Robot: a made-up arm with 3 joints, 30 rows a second.
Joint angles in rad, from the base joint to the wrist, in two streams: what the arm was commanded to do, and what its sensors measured. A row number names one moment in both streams.
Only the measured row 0 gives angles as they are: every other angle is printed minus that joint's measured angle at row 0.
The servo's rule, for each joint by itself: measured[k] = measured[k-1] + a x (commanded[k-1-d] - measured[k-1]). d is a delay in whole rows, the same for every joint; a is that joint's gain. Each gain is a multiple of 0.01, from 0.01 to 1. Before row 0 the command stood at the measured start. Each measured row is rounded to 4 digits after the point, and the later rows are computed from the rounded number. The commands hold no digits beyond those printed.
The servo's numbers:
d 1
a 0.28 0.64 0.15
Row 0, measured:
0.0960 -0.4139 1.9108
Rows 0 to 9, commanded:
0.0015 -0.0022 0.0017
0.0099 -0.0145 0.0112
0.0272 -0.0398 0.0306
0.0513 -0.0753 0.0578
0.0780 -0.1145 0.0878
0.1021 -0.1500 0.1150
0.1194 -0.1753 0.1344
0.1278 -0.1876 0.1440
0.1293 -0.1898 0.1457
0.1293 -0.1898 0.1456
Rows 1 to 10, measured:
0.0000 0.0000 0.0000
0.0004 -0.0014 0.0003
0.0031 -0.0098 0.0019
0.0098 -0.0290 0.0062
0.0214 -0.0586 0.0139
0.0372 -0.0944 0.0250
0.0554 -0.1300 0.0385
0.0733 -0.1590 0.0529
0.0886 -0.1773 0.0666
0.1000 -0.1853 0.0785

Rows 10 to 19, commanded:
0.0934 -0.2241 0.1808
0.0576 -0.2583 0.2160
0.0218 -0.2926 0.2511
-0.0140 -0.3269 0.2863
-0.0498 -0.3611 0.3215
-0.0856 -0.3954 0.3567
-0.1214 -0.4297 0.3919
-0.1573 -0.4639 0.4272
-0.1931 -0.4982 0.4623
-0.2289 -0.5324 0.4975
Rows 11 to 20, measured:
0.1082 -0.1882 0.0886
0.1041 -0.2112 0.1024
0.0911 -0.2413 0.1194
0.0717 -0.2741 0.1392
0.0477 -0.3079 0.1613
0.0204 -0.3419 0.1853
-0.0093 -0.3761 0.2110
-0.0407 -0.4104 0.2381
-0.0733 -0.4446 0.2665
-0.1068 -0.4789 0.2959

